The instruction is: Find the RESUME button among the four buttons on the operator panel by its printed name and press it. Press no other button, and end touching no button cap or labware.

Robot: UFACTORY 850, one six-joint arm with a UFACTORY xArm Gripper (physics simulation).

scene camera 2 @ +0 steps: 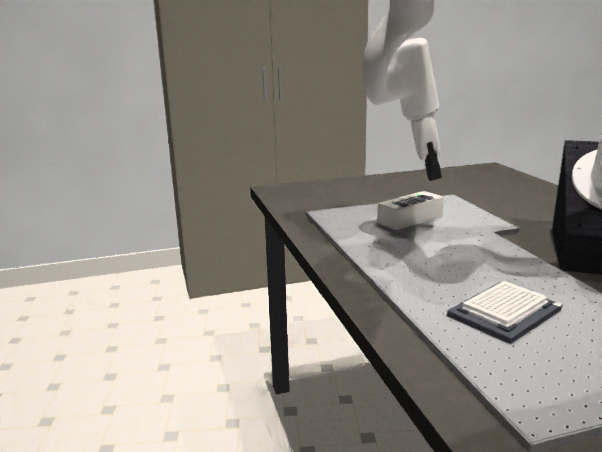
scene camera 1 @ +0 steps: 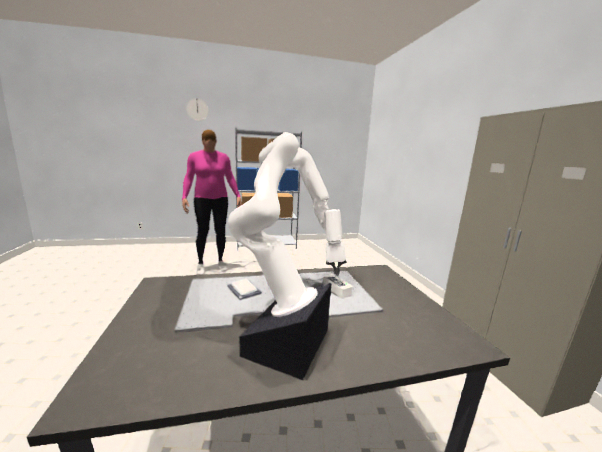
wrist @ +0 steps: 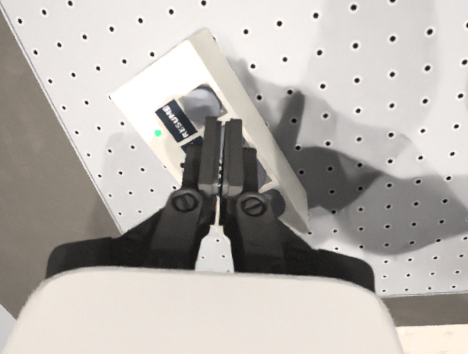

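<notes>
The cream operator panel (scene camera 1: 342, 289) (scene camera 2: 412, 215) (wrist: 159, 82) sits on the grey perforated board. In the wrist view the RESUME label (wrist: 177, 121) is readable, with a round grey button cap (wrist: 202, 103) beside it and a lit green lamp (wrist: 158, 133) on its other side. A dark button cap (wrist: 274, 201) shows near the panel's other end; the remaining caps and labels are mostly hidden behind the fingers. My gripper (scene camera 1: 336, 274) (scene camera 2: 434, 179) (wrist: 221, 140) is shut and empty. In scene camera 2 its tips are above the panel, with a visible gap, apart from the caps.
The perforated board (scene camera 1: 205, 312) (scene camera 2: 480, 400) (wrist: 350, 55) lies on the dark table (scene camera 1: 165, 385) (scene camera 2: 345, 187). A white plate on a dark holder (scene camera 1: 244, 288) (scene camera 2: 505, 306) stands on the board. The black arm base (scene camera 1: 285, 345) is on the table. A person (scene camera 1: 209, 172) stands behind the table.
</notes>
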